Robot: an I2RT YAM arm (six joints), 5 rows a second.
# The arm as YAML. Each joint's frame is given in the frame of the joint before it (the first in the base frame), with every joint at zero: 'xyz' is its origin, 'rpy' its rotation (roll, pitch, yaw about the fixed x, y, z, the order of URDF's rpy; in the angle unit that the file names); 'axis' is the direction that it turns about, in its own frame. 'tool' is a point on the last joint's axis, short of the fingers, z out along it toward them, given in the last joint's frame.
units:
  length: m
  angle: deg
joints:
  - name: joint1
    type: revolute
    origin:
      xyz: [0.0, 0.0, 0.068]
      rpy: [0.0, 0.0, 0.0]
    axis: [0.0, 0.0, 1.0]
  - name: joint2
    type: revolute
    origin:
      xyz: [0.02, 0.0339, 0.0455]
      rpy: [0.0, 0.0, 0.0]
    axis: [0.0, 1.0, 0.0]
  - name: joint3
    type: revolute
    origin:
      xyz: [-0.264, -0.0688, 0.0]
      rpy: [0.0, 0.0, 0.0]
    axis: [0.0, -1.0, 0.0]
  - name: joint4
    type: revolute
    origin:
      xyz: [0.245, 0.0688, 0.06]
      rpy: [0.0, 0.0, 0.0]
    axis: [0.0, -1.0, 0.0]
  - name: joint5
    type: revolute
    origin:
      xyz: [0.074, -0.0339, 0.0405]
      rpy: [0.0, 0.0, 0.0]
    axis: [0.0, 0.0, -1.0]
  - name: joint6
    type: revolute
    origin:
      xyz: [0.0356, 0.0, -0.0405]
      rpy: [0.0, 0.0, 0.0]
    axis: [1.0, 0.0, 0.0]
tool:
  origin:
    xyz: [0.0, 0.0, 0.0]
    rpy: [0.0, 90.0, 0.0]
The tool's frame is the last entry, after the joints.
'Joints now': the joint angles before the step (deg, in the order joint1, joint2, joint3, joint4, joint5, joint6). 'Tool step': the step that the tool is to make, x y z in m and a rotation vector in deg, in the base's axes. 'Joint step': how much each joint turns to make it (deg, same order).
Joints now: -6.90 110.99 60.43 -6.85 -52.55 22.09
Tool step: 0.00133 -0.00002 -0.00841 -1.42 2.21 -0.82
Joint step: 0.14 1.49 0.56 -1.18 1.93 -0.10
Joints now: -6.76 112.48 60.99 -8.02 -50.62 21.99
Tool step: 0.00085 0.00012 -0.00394 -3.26 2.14 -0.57
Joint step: 0.25 0.81 1.18 -3.24 3.45 -1.48
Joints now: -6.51 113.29 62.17 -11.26 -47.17 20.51
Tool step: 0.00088 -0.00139 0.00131 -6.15 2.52 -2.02
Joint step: 0.27 -0.09 1.53 -4.20 6.74 -1.09
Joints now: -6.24 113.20 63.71 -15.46 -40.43 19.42
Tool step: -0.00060 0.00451 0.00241 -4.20 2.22 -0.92
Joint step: 1.05 -0.41 0.88 -3.09 4.82 -0.01
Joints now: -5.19 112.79 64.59 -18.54 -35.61 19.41
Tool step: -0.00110 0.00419 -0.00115 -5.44 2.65 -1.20
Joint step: 1.13 0.06 0.70 -2.83 6.10 0.03
